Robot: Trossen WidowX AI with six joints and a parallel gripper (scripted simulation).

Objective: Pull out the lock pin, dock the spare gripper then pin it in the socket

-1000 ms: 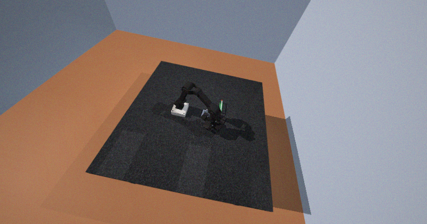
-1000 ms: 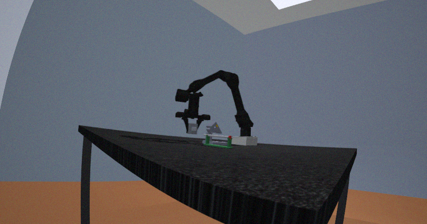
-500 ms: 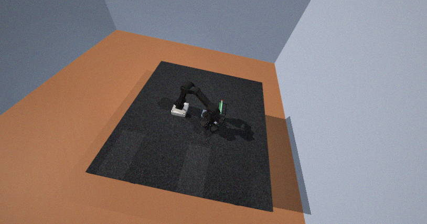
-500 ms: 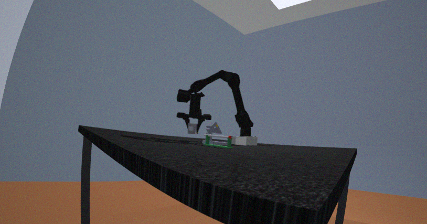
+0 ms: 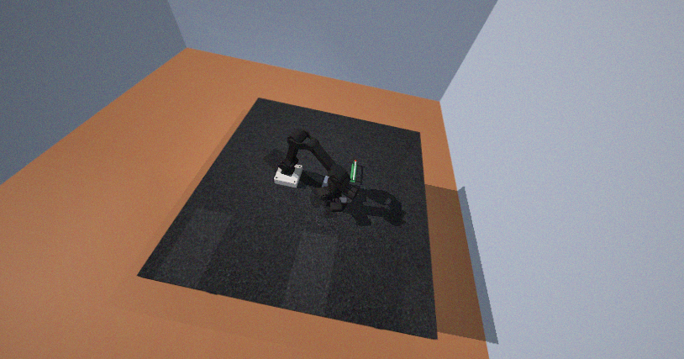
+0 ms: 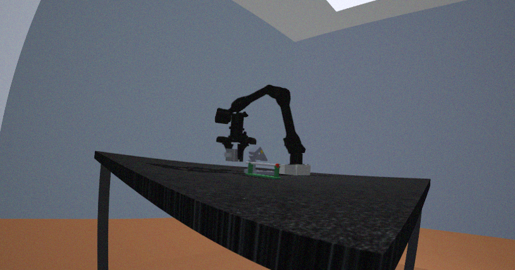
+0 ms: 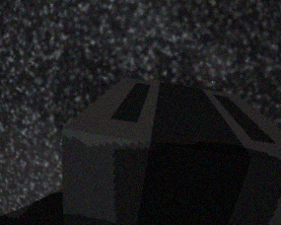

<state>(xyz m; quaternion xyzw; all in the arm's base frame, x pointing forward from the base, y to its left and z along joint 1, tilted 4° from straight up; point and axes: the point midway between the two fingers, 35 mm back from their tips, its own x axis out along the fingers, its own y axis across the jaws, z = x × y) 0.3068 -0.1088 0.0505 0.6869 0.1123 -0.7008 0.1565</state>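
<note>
Now: gripper tip 14 cm to the right of the grey mount and 2 cm past it. Also, from my gripper tip: spare gripper (2 cm above, 1 cm to the left, 1 cm ahead); green cradle (27 cm to the left, 6 cm ahead, 3 cm below).
</note>
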